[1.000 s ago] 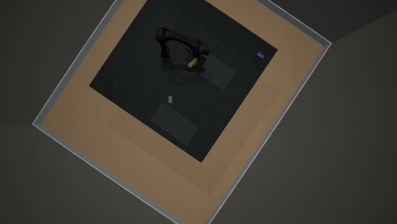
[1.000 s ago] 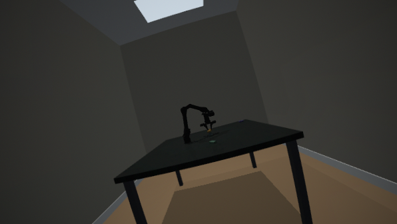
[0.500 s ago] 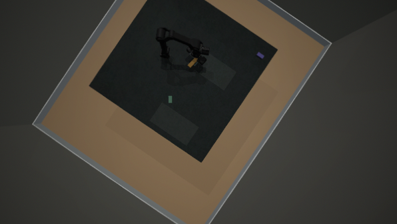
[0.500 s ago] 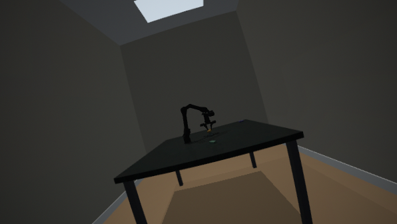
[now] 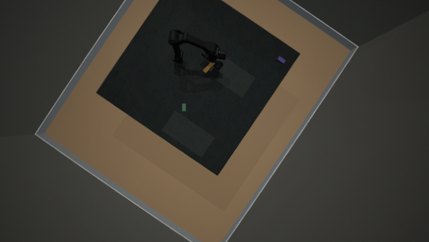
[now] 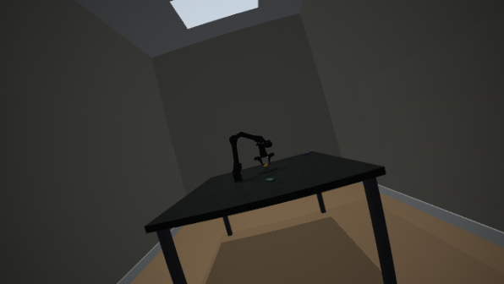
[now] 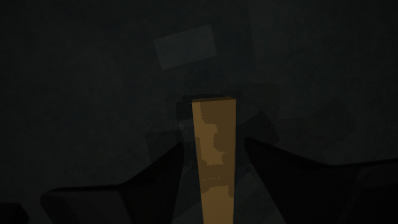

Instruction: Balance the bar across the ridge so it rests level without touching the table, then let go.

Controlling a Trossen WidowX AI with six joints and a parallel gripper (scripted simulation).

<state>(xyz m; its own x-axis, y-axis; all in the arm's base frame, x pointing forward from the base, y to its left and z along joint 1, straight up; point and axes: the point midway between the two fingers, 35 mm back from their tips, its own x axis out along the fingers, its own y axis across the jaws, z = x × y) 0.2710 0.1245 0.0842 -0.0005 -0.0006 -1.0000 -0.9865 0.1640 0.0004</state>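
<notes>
My gripper tip is 30 mm to the left of the orange bar. Also, from my gripper tip: green block (440 mm to the right, 40 mm below); then purple block (470 mm ahead, 380 mm to the left, 40 mm below).
</notes>
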